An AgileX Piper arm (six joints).
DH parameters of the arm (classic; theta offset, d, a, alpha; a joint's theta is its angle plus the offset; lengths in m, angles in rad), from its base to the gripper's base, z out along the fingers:
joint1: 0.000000 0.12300 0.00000 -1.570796
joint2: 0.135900 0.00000 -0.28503 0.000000
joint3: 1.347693 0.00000 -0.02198 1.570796
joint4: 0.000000 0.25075 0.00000 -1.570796
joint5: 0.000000 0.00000 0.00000 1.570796
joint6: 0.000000 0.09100 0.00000 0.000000
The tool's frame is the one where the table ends.
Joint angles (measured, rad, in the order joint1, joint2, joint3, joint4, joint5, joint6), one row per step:
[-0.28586 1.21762 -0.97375 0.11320 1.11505 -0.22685]
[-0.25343 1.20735 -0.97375 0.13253 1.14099 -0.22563]
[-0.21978 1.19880 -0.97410 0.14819 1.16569 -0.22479]
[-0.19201 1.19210 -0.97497 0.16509 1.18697 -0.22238]
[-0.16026 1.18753 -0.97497 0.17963 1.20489 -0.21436]
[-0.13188 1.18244 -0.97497 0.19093 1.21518 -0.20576]
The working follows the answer.
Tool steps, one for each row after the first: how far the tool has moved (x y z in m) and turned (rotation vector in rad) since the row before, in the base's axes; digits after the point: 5 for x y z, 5 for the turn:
[-0.00189 0.00951 0.00173 0.02338 0.00974 0.03149]
[-0.00190 0.00921 0.00148 0.01944 0.01143 0.03405]
[-0.00176 0.00780 0.00136 0.02026 0.00986 0.02650]
[-0.00142 0.00819 0.00076 0.01905 0.01120 0.02528]
[-0.00124 0.00701 0.00099 0.01429 0.00447 0.02066]

Tool pose at each row, in the base's axes (x y z in m, rotation vector in rad; rounded; the steps above come from the unrounded poses):
[0.21037 -0.05221 0.29747 0.13209 2.82176 0.04137]
[0.20848 -0.04270 0.29920 0.09339 2.83379 0.08105]
[0.20658 -0.03349 0.30067 0.05001 2.84678 0.11589]
[0.20483 -0.02569 0.30203 0.01715 2.85689 0.15049]
[0.20340 -0.01750 0.30279 -0.01432 2.86768 0.18333]
[0.20216 -0.01049 0.30378 -0.04083 2.87147 0.20818]

